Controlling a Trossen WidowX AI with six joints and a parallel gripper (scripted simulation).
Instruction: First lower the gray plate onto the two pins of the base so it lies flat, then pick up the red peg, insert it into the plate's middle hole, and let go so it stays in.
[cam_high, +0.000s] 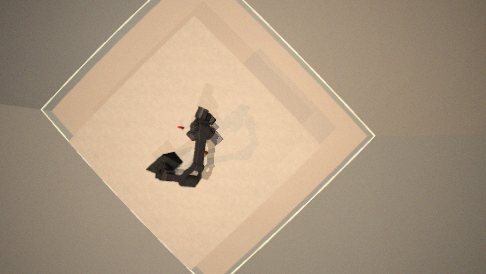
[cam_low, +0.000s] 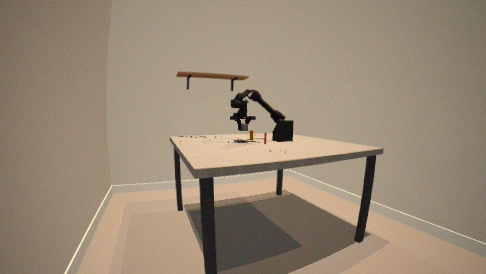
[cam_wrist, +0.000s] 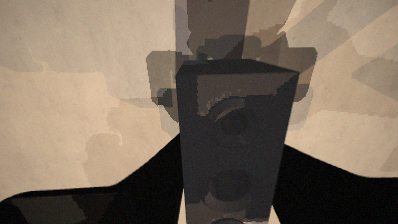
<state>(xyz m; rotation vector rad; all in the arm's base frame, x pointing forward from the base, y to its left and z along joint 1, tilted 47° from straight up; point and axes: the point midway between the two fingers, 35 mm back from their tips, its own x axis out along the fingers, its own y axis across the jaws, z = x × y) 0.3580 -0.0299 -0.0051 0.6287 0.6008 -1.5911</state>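
Now: gripper tip 1 cm past the base, 7 cm to the left of it and 9 cm above it. From my gripper tip the other things lie so: gray plate 3 cm above; red peg 12 cm behind, 13 cm to the left, 6 cm below; small orange part 13 cm behind, 11 cm to the right, 6 cm below.
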